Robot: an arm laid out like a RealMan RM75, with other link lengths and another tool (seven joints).
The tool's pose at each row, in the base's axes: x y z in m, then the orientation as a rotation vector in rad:
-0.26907 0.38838 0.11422 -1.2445 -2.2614 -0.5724
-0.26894 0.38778 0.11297 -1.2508 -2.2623 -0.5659
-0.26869 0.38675 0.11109 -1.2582 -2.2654 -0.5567
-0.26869 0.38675 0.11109 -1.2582 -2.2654 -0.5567
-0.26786 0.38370 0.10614 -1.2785 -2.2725 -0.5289
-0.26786 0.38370 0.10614 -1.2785 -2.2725 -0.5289
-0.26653 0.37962 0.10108 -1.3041 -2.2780 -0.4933
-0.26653 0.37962 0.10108 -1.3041 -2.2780 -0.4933
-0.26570 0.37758 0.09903 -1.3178 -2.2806 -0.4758
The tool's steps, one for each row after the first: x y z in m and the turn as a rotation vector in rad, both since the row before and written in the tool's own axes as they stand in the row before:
-0.00120 -0.00034 0.00062 0.0020 -0.0049 0.0043
-0.00191 -0.00052 0.00085 0.0031 -0.0077 0.0044
0.00000 0.00000 0.00000 0.0000 0.0000 0.0000
-0.00533 -0.00135 0.00206 0.0103 -0.0207 0.0131
0.00000 0.00000 0.00000 0.0000 0.0000 0.0000
-0.00630 -0.00134 0.00161 0.0138 -0.0239 0.0181
0.00000 0.00000 0.00000 0.0000 0.0000 0.0000
-0.00294 -0.00042 0.00046 0.0062 -0.0124 0.0094

